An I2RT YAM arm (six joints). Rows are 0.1 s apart.
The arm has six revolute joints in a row. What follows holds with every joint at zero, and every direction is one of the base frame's.
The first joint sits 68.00 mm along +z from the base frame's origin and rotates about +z.
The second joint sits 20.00 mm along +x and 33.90 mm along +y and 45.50 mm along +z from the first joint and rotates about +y.
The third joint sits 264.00 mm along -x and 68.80 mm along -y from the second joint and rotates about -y.
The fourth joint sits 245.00 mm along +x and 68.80 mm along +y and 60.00 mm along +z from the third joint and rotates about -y.
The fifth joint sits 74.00 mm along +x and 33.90 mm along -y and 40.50 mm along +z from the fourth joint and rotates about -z.
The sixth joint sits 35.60 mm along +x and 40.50 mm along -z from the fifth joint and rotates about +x.
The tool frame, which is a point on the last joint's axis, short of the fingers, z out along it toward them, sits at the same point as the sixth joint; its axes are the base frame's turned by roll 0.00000, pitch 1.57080 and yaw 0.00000 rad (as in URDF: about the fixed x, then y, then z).
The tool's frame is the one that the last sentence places.
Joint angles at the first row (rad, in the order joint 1, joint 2, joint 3, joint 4, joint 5, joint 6):
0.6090 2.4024 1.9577 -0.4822 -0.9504 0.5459
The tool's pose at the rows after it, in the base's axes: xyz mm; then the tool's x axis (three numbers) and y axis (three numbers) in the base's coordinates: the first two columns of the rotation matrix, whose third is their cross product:
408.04, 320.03, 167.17, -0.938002, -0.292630, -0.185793, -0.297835, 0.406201, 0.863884
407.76, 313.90, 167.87, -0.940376, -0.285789, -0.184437, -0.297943, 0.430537, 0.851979
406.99, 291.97, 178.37, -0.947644, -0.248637, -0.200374, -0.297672, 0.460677, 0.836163
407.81, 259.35, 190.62, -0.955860, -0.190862, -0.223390, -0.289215, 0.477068, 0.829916
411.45, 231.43, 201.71, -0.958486, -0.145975, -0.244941, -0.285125, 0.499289, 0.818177
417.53, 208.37, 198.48, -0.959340, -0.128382, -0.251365, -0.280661, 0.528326, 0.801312
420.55, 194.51, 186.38, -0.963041, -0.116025, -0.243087, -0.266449, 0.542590, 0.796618
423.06, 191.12, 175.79, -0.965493, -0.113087, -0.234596, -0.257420, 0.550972, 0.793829
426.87, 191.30, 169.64, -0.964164, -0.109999, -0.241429, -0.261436, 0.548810, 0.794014
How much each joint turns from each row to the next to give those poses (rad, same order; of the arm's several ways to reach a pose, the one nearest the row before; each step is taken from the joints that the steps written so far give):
0.0004 -0.0078 -0.0019 -0.0078 0.0040 -0.0131
-0.0086 -0.0137 -0.0141 -0.0232 0.0208 -0.0185
-0.0340 -0.0714 -0.0786 0.0029 0.0295 -0.0151
-0.0574 -0.0900 -0.1048 0.0311 0.0106 -0.0063
-0.0548 -0.0554 -0.0431 -0.0149 0.0128 -0.0253
-0.0497 -0.0076 -0.0142 -0.0380 0.0100 -0.0565
-0.0301 0.0068 -0.0320 0.0082 -0.0002 -0.0254
-0.0086 0.0190 -0.0091 0.0110 0.0028 -0.0088
-0.0026 0.0187 0.0035 0.0230 -0.0008 0.0003

